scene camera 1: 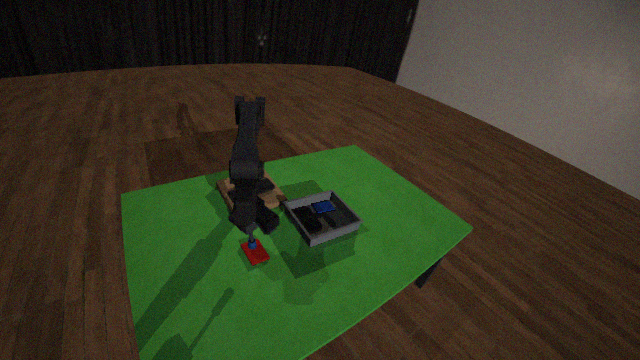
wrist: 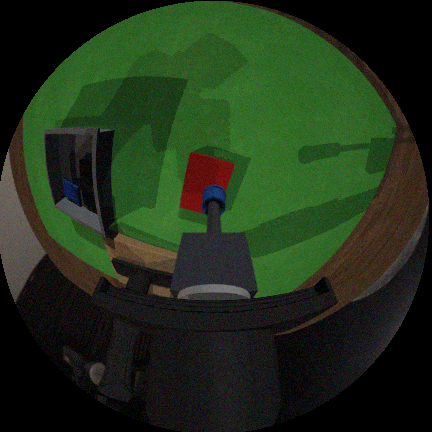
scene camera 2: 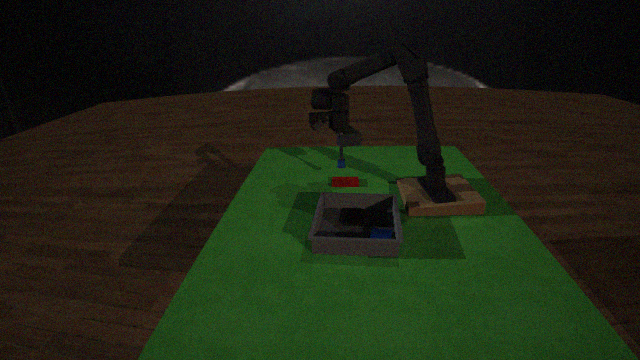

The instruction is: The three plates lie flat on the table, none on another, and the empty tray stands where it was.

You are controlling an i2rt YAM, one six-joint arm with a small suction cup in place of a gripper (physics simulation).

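Where they show: hand at its tool point: (scene camera 1: 252, 245) (wrist: 213, 195) (scene camera 2: 341, 166); arm's base at its link origin: (wrist: 142, 272) (scene camera 2: 435, 189).
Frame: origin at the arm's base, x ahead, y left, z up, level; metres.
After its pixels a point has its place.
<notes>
The red plate (scene camera 1: 258, 256) {x 0.309, y -0.142, z -0.019 m} (scene camera 2: 345, 182) {x 0.282, y -0.123, z -0.019 m} (wrist: 202, 172) {x 0.304, y -0.134, z -0.019 m} lies flat on the green table top. My suction cup (scene camera 1: 252, 244) (scene camera 2: 341, 164) (wrist: 214, 200) {x 0.293, y -0.155, z 0.027 m} is just above it, holding nothing; scene camera 2 shows a gap between them. The grey tray (scene camera 1: 336, 235) {x 0.380, y 0.153, z -0.014 m} (scene camera 2: 355, 246) {x 0.292, y 0.281, z -0.002 m} (wrist: 82, 215) {x 0.171, y 0.158, z 0.004 m} stands on the table beside them. Inside it lies a blue plate (scene camera 1: 324, 206) {x 0.223, y 0.229, z -0.017 m} (scene camera 2: 382, 233) {x 0.213, y 0.209, z -0.017 m} (wrist: 71, 191) {x 0.222, y 0.216, z -0.017 m}. A black shape (scene camera 1: 308, 218) {x 0.248, y 0.121, z -0.016 m} (scene camera 2: 356, 217) {x 0.272, y 0.122, z -0.016 m} in the tray looks like the third plate, but its edges blend with shadow.
The arm's wooden base (scene camera 1: 272, 199) {x 0.089, y 0.051, z -0.003 m} (scene camera 2: 445, 207) {x 0.008, y 0.118, z -0.002 m} (wrist: 142, 250) {x 0.102, y -0.018, z -0.008 m} stands on the green table (scene camera 1: 390, 210) {x 0.396, y 0.496, z -0.029 m} (scene camera 2: 280, 305) {x 0.460, y 0.440, z -0.029 m} (wrist: 290, 80) {x 0.485, y -0.228, z -0.029 m}, close to the tray. Shadows of the arm fall across the table top. The arm reaches from the base over the red plate.
</notes>
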